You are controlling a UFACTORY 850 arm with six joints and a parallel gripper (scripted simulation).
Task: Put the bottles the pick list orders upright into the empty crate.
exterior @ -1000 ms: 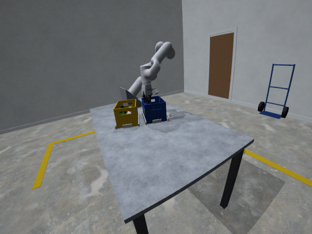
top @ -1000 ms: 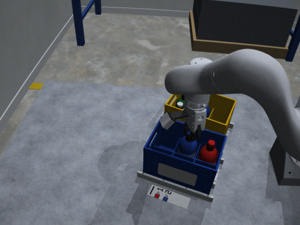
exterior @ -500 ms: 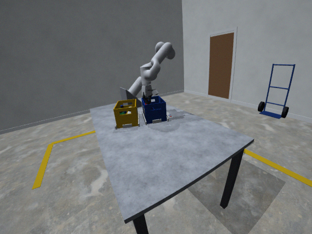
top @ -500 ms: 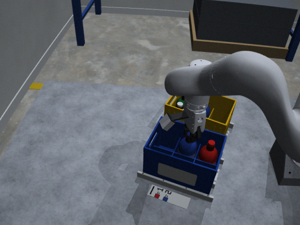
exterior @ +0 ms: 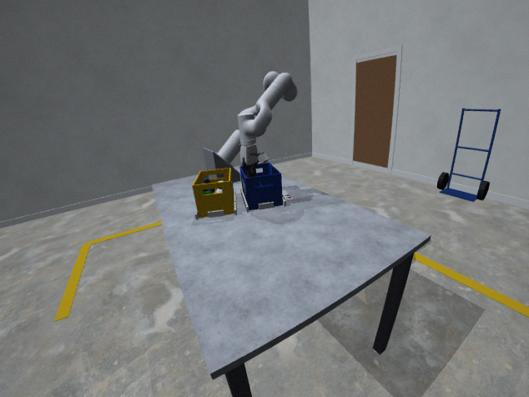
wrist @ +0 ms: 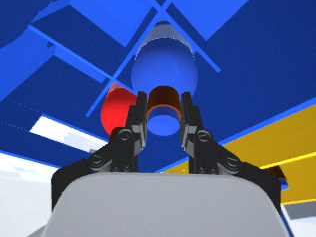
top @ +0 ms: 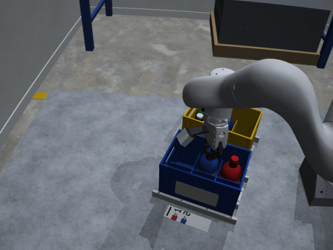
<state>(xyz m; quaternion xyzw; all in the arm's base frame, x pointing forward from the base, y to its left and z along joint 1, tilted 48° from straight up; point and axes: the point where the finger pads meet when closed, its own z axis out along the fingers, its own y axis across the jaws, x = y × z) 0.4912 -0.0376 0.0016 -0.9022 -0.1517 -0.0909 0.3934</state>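
Right now the blue crate is 2 cm ahead of my hand, 4 cm to the left of it and 8 cm below it. Round my hand: white-capped bottle: 3 cm ahead, 19 cm to the right, 8 cm below; yellow crate: 7 cm behind, 20 cm to the right, 8 cm below; red-label bottle: 8 cm behind, 3 cm to the left, 8 cm below.
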